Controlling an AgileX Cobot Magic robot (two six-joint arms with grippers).
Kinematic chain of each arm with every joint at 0, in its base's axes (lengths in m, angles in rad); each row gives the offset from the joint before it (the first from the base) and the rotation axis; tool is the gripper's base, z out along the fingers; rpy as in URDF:
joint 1: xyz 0 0 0.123 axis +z
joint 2: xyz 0 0 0 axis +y
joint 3: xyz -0.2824 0 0.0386 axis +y
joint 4: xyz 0.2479 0 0.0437 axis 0.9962 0 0.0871
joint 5: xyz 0 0 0 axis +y
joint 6: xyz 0.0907 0 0.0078 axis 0.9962 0 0.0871
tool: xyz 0 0 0 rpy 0 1.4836 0
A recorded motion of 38 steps. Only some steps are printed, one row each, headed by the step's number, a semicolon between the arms.
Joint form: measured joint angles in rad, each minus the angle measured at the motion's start. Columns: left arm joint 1, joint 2, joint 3, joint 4, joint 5, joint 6; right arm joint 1, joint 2, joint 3, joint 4, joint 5, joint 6.
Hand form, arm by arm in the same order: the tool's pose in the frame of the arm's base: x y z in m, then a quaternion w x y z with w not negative. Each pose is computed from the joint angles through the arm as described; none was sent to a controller.
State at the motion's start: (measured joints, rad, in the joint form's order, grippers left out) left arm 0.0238 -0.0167 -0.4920 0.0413 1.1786 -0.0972; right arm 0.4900 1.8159 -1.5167 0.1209 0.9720 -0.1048
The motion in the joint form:
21: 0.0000 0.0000 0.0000 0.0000 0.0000 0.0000; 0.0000 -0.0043 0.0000 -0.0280 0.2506 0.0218
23: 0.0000 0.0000 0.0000 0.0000 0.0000 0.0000; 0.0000 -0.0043 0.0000 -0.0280 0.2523 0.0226
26: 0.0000 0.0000 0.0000 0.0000 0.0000 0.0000; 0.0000 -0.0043 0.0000 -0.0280 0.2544 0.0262
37: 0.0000 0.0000 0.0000 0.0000 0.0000 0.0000; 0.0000 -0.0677 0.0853 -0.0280 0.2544 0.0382
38: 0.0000 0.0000 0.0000 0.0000 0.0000 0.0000; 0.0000 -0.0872 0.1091 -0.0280 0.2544 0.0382
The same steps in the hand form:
21: -0.0120 0.0032 0.2656 0.47453 -0.05532 0.87850 0.00313; 0.3205 0.1799 0.2680 0.05964 -0.26937 0.95944 0.05790
23: -0.0120 0.0032 0.2656 0.47453 -0.05532 0.87850 0.00313; 0.3203 0.1799 0.2680 0.05879 -0.26904 0.95960 0.05776
26: -0.0120 0.0032 0.2656 0.47453 -0.05532 0.87850 0.00313; 0.3202 0.1798 0.2680 0.05766 -0.26738 0.96013 0.05767
37: -0.0120 0.0032 0.2656 0.47453 -0.05532 0.87850 0.00313; 0.3028 0.1705 0.2684 0.04667 -0.26134 0.96252 0.05558
38: -0.0120 0.0032 0.2656 0.47453 -0.05532 0.87850 0.00313; 0.2976 0.1678 0.2689 0.04458 -0.26128 0.96266 0.05510

